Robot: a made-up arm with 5 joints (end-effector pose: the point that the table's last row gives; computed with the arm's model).
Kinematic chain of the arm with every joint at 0, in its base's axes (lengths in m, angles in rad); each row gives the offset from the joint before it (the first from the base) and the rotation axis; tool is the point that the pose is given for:
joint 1: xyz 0 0 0.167 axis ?
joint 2: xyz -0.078 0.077 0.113 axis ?
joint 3: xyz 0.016 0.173 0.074 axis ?
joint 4: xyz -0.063 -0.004 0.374 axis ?
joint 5: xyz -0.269 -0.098 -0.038 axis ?
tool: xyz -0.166 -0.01 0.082
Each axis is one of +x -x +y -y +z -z.
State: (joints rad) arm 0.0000 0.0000 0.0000 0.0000 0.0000
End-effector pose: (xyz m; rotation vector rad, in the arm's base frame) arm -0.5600 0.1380 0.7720 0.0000 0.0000 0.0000
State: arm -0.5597 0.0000 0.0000 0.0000 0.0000
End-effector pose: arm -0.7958 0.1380 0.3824 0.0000 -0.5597 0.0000
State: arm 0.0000 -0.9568 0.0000 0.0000 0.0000
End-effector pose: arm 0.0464 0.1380 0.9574 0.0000 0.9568 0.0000
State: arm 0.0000 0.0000 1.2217 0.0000 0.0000
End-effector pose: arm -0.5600 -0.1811 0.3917 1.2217 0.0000 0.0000
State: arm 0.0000 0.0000 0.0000 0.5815 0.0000
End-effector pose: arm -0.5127 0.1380 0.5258 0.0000 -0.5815 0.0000
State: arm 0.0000 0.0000 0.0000 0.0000 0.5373
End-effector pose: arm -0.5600 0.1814 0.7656 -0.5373 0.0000 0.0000
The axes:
joint 1: +y
joint 2: -y
joint 3: +x
joint 4: -y
joint 5: -x

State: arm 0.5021 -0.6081 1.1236 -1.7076 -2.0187
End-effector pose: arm 0.1990 -0.5601 0.4868 -0.9972 -1.4896 1.6087
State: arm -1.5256 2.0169 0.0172 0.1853 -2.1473
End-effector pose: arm 0.4126 0.0812 0.0192 0.7362 1.2996 -2.4469
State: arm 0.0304 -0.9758 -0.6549 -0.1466 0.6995
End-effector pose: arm 0.0781 0.4902 0.9386 -1.2442 0.9988 0.6890
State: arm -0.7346 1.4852 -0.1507 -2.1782 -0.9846
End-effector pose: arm -0.9111 0.1860 -0.1396 1.0718 -0.0989 -0.0922
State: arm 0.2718 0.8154 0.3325 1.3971 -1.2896
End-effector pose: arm -0.1070 0.0957 0.2108 1.1767 -1.7871 1.1224
